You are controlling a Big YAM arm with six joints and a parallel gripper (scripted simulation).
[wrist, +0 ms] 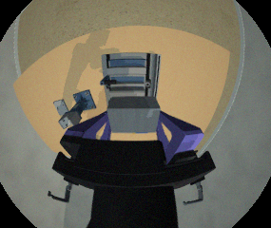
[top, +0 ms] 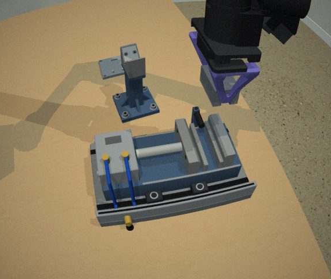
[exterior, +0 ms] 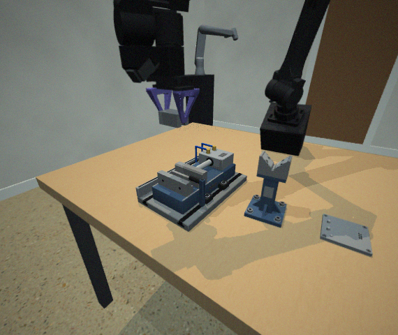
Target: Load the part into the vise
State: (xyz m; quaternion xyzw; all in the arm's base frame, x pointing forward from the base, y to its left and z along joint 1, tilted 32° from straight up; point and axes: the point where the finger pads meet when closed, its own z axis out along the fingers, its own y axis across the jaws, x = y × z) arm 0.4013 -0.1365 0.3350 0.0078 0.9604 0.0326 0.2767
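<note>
Right now the moving jaw is 30 mm behind my hand, 20 mm to the left of it and 160 mm below it. Round my hand: grey part (10 mm below); fixed jaw (30 mm ahead, 20 mm to the left, 160 mm below); black work stop (60 mm to the left, 150 mm below).
</note>
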